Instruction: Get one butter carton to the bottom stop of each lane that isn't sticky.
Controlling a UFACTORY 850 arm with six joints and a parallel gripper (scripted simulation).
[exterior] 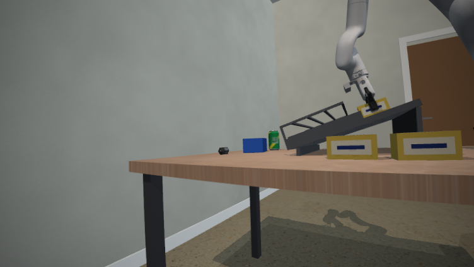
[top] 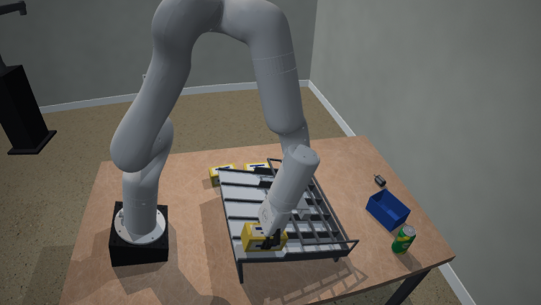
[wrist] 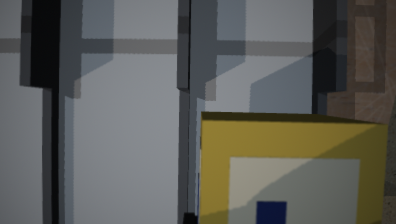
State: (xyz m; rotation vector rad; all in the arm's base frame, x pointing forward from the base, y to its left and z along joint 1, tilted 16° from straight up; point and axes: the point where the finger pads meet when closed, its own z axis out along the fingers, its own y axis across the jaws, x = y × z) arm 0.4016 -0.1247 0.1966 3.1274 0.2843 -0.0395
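Now: hand 3 cm past the dark divider, 4 cm to the right of it and 6 cm above it. Also, from my hand: small black object (59 cm ahead, 42 cm to the left, 18 cm below).
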